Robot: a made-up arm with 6 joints.
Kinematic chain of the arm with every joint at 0, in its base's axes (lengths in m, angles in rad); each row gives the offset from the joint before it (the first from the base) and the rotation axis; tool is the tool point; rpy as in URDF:
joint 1: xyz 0 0 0.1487 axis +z
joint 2: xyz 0 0 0 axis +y
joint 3: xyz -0.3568 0 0.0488 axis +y
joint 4: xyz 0.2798 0 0.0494 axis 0.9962 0 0.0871
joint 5: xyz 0 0 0 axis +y
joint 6: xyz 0.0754 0 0.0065 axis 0.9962 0 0.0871
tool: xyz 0 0 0 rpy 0 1.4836 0
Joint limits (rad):
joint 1: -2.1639..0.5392
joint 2: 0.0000..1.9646
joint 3: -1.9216..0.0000
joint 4: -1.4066..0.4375
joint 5: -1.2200..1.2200
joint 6: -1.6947..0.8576
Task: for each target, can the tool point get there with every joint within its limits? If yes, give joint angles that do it. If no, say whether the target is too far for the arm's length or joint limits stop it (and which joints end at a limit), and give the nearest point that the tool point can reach.
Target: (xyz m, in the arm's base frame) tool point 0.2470 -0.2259 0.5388
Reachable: yes | joints -0.7402 1.3848 -1.3875 -0.0078 0.3521 0.5516
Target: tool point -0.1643 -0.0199 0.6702
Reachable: yes | joints 0.0004 0.4889 -1.6611 -0.3688 0.8112 0.4053
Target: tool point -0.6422 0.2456 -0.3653
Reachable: no: too far | nearest point -0.1436 -0.1098 0.1282 | short by 0.786 m
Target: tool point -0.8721 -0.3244 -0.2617
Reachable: no: too far | nearest point -0.2603 -0.3007 0.1923 | short by 0.762 m
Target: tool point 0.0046 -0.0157 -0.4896
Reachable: no: joint limits stop it (at a limit: joint 2) | nearest point 0.0338 -0.1153 0.1050 | short by 0.604 m
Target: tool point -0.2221 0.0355 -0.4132
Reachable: no: joint limits stop it (at a limit: joint 1, joint 2, joint 4) | nearest point -0.1015 -0.1084 0.1058 | short by 0.552 m
